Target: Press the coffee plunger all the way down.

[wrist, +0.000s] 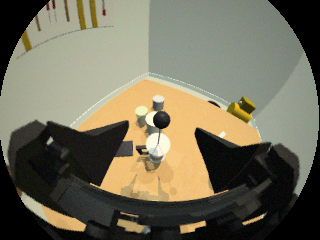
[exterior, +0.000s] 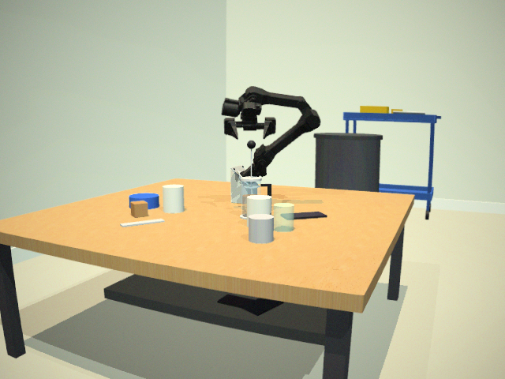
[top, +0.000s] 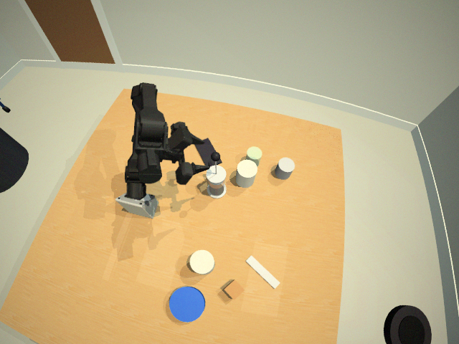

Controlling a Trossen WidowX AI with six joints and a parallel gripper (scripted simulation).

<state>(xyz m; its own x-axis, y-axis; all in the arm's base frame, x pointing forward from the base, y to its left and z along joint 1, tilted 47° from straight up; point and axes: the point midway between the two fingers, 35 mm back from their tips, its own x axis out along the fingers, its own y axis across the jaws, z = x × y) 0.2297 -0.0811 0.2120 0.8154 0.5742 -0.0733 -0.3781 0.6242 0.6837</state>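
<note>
My gripper tip is now 2 cm short of the glass coffee press, 3 cm to the right of it and 15 cm above it. The rest, counted from my gripper tip: pale green cylinder 16 cm ahead, 17 cm to the left, 23 cm below; white strip 25 cm ahead, 29 cm to the right, 27 cm below; grey cylinder 30 cm ahead, 14 cm to the left, 24 cm below.
</note>
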